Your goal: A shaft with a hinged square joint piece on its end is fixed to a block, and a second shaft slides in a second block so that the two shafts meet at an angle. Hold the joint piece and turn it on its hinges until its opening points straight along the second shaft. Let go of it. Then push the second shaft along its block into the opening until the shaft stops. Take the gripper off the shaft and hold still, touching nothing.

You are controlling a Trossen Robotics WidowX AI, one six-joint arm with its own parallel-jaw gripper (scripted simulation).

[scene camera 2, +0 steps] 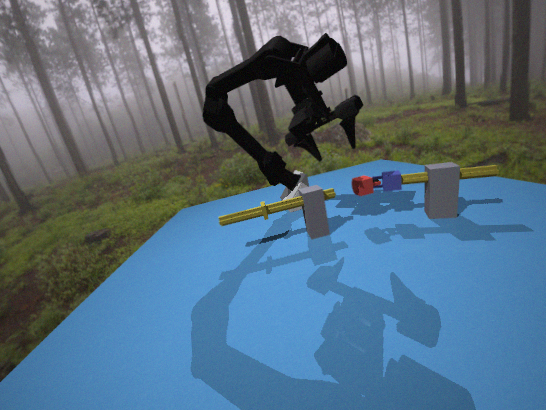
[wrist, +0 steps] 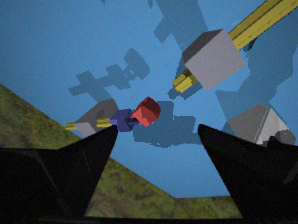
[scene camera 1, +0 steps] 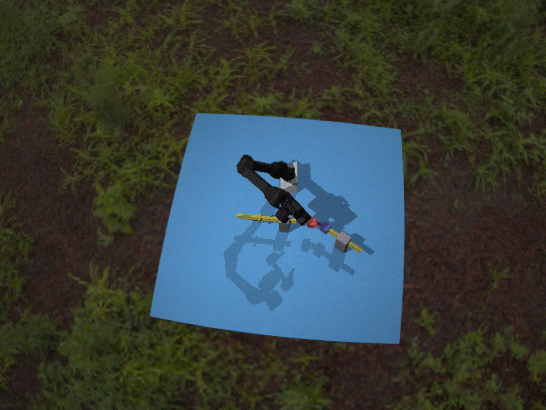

Labels:
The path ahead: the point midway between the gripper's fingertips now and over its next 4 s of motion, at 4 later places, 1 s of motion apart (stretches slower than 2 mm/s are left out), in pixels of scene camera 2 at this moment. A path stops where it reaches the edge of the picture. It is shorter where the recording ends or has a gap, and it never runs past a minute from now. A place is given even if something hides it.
My gripper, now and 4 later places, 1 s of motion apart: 336,154; 327,165; 241,192; 235,213; 240,227

